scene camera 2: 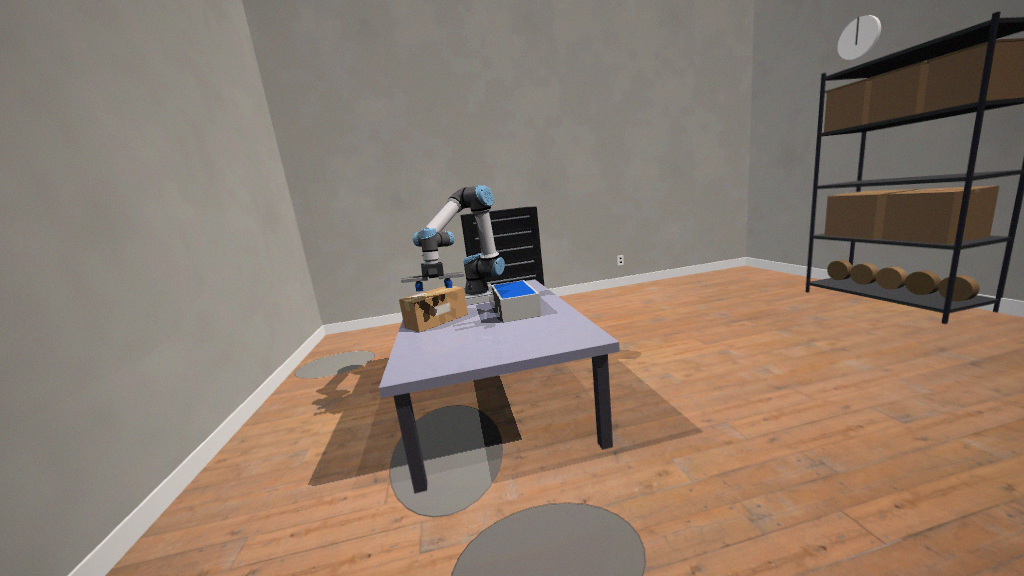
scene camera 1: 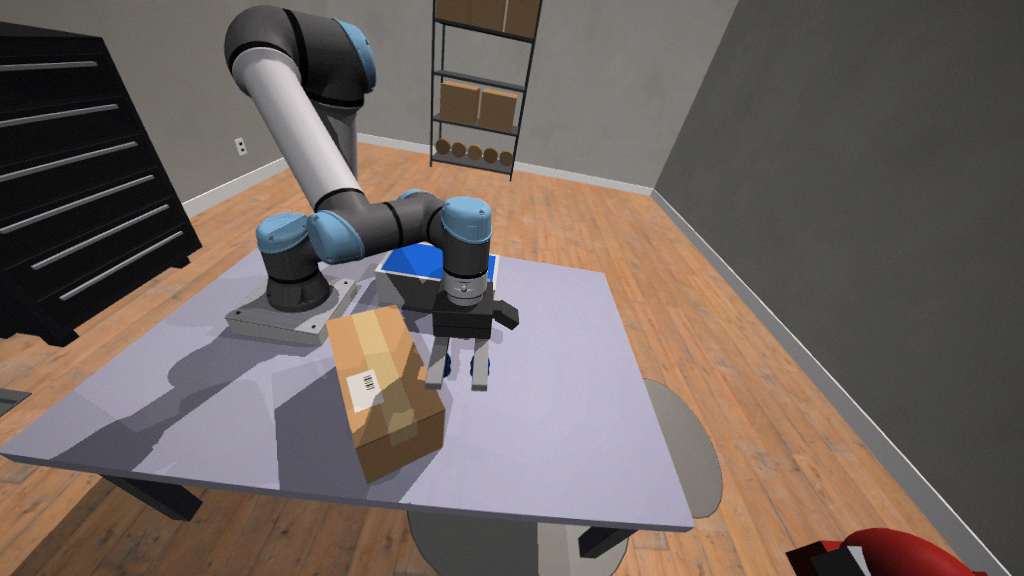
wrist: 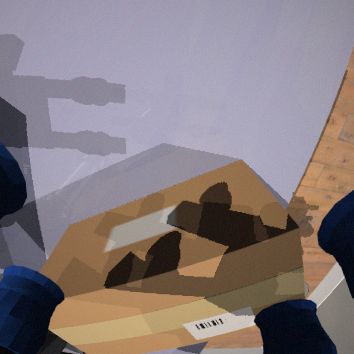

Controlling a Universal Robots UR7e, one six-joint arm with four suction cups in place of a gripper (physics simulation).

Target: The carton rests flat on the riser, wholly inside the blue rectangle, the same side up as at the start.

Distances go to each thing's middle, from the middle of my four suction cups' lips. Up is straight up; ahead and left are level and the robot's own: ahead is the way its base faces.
Labels:
The brown carton [scene camera 1: 394, 421] lies 16 cm behind my suction cup, 2 cm to the right of it and 15 cm below it. Also, from my suction cup: riser with blue rectangle [scene camera 1: 410, 276]: 11 cm behind, 41 cm to the left, 17 cm below.

